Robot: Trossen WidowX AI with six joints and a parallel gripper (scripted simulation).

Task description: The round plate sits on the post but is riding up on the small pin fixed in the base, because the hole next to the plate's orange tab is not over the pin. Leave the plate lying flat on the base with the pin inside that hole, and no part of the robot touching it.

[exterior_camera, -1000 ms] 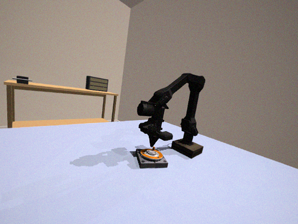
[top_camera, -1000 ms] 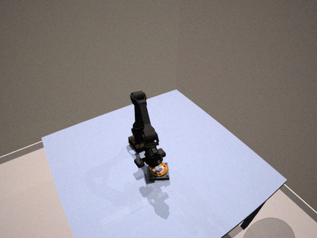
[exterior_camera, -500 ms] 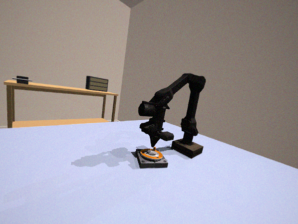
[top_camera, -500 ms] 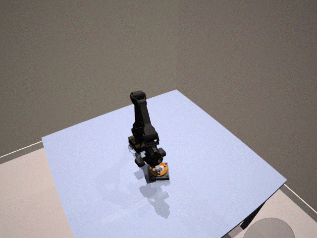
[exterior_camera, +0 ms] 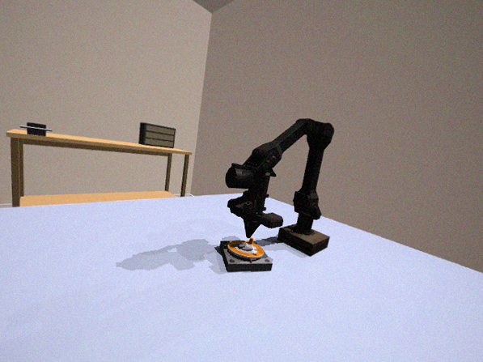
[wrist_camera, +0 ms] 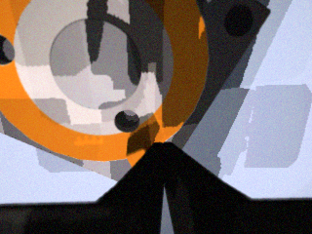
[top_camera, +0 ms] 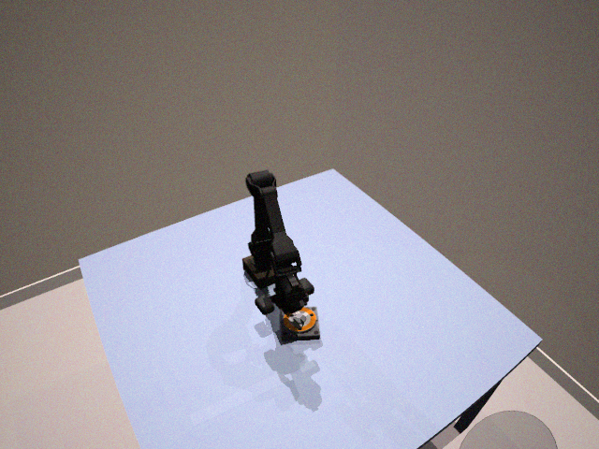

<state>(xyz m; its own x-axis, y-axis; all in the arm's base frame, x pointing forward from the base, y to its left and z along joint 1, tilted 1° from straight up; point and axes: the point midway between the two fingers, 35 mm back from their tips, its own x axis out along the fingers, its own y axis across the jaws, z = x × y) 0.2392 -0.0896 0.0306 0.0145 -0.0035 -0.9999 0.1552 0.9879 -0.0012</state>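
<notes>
Now: gripper tip 40 mm short of the base, 20 mm to the right of it and 20 mm above it.
</notes>
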